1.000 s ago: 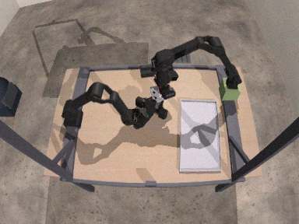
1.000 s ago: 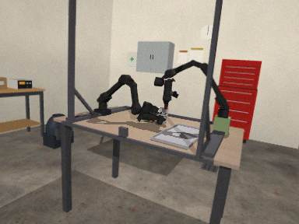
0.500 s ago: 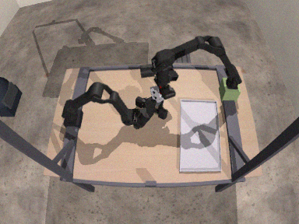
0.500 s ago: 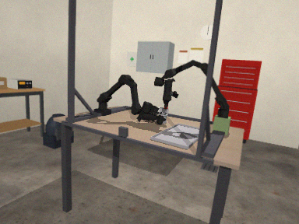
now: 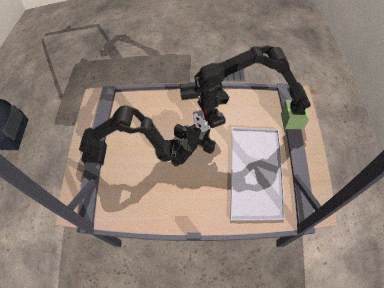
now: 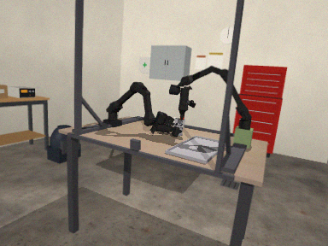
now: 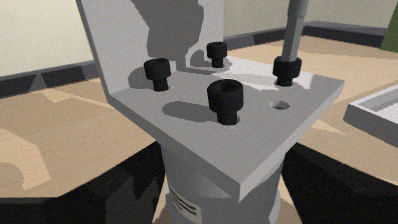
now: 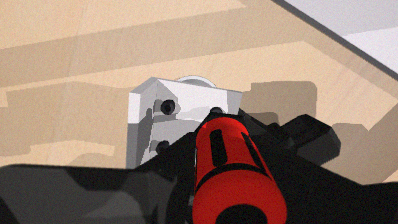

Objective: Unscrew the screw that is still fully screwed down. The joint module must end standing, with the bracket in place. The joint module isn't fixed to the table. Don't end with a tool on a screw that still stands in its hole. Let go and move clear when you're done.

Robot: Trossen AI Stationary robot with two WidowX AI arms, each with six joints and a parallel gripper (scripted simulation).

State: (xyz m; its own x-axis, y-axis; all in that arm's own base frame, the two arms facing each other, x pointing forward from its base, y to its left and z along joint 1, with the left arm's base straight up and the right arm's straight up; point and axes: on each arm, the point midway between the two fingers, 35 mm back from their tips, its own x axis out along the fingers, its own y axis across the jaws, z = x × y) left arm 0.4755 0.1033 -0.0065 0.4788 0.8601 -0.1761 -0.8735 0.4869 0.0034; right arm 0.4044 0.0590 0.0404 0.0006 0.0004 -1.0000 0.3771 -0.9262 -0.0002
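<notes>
Right now the red screwdriver is 30 mm below my right hand. Also, from my right hand: dark frame rail (280 mm ahead, 10 mm to the left, 140 mm below); then joint module (10 mm ahead, 20 mm to the left, 120 mm below); then l-shaped bracket (20 mm ahead, 20 mm to the left, 80 mm below).
Right now my left hand is 2 cm short of the joint module, 2 cm to the left of it and 1 cm above it. From my left hand the other things lie so: red screwdriver 4 cm to the right, 9 cm above; dark frame rail 28 cm ahead, 3 cm to the right, 3 cm below; l-shaped bracket 2 cm ahead, 2 cm to the right, 4 cm above.
</notes>
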